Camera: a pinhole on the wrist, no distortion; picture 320 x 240 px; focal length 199.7 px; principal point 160.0 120.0 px. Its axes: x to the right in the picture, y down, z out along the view. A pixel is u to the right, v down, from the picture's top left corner.
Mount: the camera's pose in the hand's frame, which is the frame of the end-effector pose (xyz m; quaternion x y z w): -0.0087 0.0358 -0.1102 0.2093 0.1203 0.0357 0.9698
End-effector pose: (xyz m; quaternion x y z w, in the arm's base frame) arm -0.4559 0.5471 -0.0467 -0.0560 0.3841 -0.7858 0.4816
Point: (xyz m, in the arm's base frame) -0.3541 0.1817 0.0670
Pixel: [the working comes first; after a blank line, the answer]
In the camera's frame: 0.1187 0.2228 0.4196

217 226
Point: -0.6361 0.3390 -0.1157
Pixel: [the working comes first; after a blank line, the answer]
In the camera's frame: 0.2522 -0.0292 0.1823

outside the picture
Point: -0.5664 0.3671 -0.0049
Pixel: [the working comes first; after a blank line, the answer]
In the camera's frame: 0.1403 -0.0158 0.2546

270 108
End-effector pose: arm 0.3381 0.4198 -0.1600 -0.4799 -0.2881 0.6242 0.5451
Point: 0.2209 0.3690 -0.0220
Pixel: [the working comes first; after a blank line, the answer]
In the camera's frame: -0.1516 0.0203 0.2478

38 136
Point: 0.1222 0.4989 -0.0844
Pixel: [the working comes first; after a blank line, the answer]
In the camera's frame: -0.0308 0.1123 0.3342

142 187
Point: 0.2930 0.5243 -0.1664
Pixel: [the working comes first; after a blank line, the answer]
In the camera's frame: 0.0640 0.0331 0.1882

228 155
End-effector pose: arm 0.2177 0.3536 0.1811 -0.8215 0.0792 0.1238 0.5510
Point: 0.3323 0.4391 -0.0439
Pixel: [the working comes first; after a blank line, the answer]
In the camera's frame: 0.1343 0.1946 0.2333

outside the picture
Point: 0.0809 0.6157 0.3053
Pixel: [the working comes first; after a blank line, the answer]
In the camera's frame: -0.2473 -0.0531 0.3300

10 88
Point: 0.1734 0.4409 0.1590
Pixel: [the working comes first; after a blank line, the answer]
In the camera's frame: -0.0749 0.0509 0.1886

81 174
